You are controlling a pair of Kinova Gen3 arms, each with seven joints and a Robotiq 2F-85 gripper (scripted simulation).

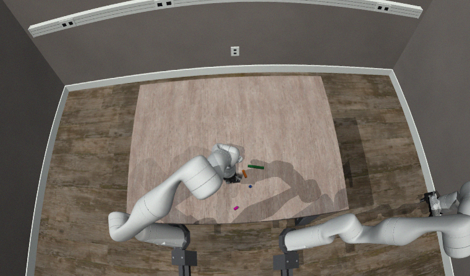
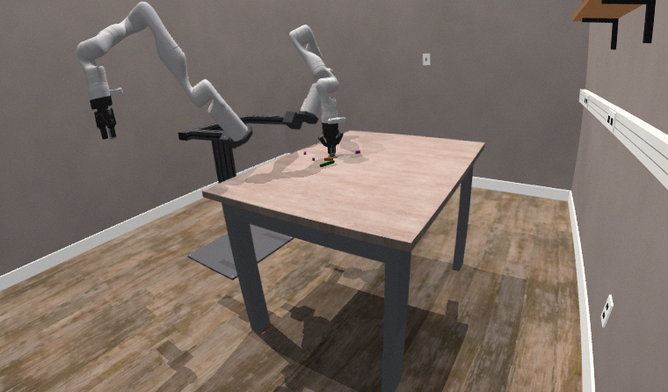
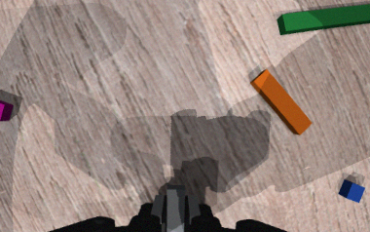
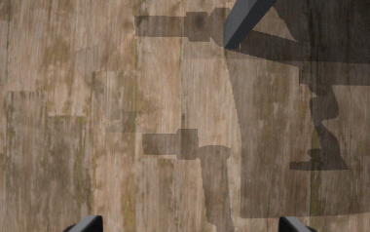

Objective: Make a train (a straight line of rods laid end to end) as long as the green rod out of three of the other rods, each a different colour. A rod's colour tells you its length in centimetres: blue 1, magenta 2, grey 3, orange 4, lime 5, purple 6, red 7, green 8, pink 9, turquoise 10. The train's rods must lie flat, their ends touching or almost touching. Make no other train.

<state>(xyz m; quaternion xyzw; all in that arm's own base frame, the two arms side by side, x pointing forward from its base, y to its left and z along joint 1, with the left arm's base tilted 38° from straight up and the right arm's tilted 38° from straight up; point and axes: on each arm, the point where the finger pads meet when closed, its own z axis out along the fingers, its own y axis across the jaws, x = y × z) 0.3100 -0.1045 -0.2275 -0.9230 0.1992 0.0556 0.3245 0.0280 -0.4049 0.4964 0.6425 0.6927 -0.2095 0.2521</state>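
Observation:
The blue rod lies 3 cm behind my left hand, 11 cm to the right of it and 2 cm below it. Also, from my left hand: magenta rod (9 cm ahead, 9 cm to the left, 2 cm below); then orange rod (4 cm ahead, 8 cm to the right, 2 cm below); then grey rod (2 cm below).

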